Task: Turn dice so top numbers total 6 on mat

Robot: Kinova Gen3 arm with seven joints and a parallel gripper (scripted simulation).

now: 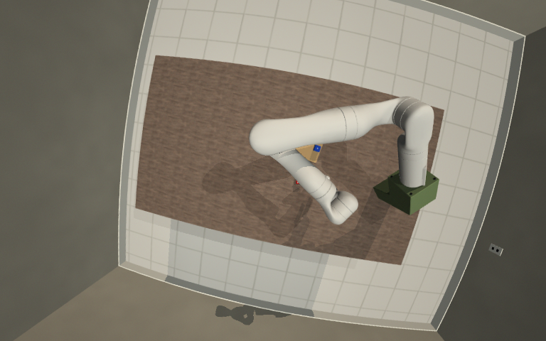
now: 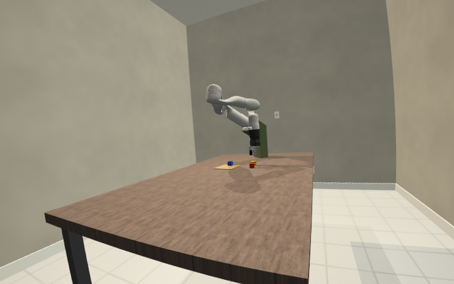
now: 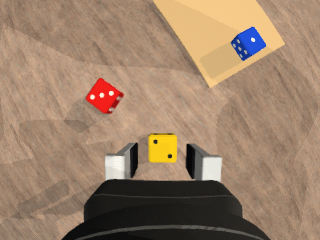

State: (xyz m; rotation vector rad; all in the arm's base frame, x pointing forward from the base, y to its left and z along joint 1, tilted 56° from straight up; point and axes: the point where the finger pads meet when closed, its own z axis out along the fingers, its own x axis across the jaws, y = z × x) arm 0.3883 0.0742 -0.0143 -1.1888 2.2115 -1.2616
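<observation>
Now: the yellow die 7 cm below my hand. The rest, counted from my hand: blue die 17 cm to the right, 7 cm below; tan mat 4 cm ahead, 18 cm to the right, 9 cm below; red die 9 cm ahead, 7 cm below.
</observation>
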